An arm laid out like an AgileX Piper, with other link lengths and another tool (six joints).
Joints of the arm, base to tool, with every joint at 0 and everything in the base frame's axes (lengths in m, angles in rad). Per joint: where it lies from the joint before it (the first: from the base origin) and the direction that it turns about. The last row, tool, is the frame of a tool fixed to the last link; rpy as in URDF.
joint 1: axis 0 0 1 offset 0.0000 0.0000 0.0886
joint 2: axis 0 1 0 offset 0.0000 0.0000 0.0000
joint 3: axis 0 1 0 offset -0.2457 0.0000 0.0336
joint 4: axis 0.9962 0 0.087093 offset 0.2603 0.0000 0.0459
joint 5: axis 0 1 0 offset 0.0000 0.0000 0.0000
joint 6: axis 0.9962 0 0.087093 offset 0.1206 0.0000 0.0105
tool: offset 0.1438 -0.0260 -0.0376 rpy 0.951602 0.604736 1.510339
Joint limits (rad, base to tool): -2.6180..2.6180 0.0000..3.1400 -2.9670..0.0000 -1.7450..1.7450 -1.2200..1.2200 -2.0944..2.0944
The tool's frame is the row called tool.
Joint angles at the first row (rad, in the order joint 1, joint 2, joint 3, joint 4, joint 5, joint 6):
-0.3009, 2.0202, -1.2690, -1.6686, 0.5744, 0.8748
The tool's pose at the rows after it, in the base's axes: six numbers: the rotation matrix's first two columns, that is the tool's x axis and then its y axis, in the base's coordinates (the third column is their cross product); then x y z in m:
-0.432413, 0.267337, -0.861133, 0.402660, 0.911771, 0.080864, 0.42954, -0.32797, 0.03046
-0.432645, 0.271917, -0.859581, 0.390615, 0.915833, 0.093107, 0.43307, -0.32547, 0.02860
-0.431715, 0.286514, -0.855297, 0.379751, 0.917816, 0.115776, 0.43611, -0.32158, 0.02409
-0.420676, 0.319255, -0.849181, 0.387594, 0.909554, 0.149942, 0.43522, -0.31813, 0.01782
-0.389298, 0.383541, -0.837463, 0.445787, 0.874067, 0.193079, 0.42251, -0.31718, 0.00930
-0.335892, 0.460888, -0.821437, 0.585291, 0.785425, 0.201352, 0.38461, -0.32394, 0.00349
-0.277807, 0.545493, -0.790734, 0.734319, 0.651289, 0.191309, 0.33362, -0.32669, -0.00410
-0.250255, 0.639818, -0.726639, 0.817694, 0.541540, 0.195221, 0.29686, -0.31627, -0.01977
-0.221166, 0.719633, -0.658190, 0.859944, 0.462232, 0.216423, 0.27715, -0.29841, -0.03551
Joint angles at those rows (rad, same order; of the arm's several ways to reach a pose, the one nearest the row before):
-0.3009, 2.0202, -1.2694, -1.6686, 0.5702, 0.8748
-0.3009, 2.0202, -1.2712, -1.6668, 0.5524, 0.8748
-0.3009, 2.0202, -1.2711, -1.6554, 0.5292, 0.8748
-0.3008, 2.0202, -1.2711, -1.6219, 0.5157, 0.8748
-0.2990, 2.0202, -1.2711, -1.5368, 0.5424, 0.8661
-0.2990, 2.0202, -1.2712, -1.4063, 0.6637, 0.8441
-0.3113, 2.0202, -1.2712, -1.2579, 0.8067, 0.8103
-0.3292, 2.0202, -1.2712, -1.0962, 0.8788, 0.7331
-0.3357, 2.0202, -1.2711, -0.9588, 0.9126, 0.6741

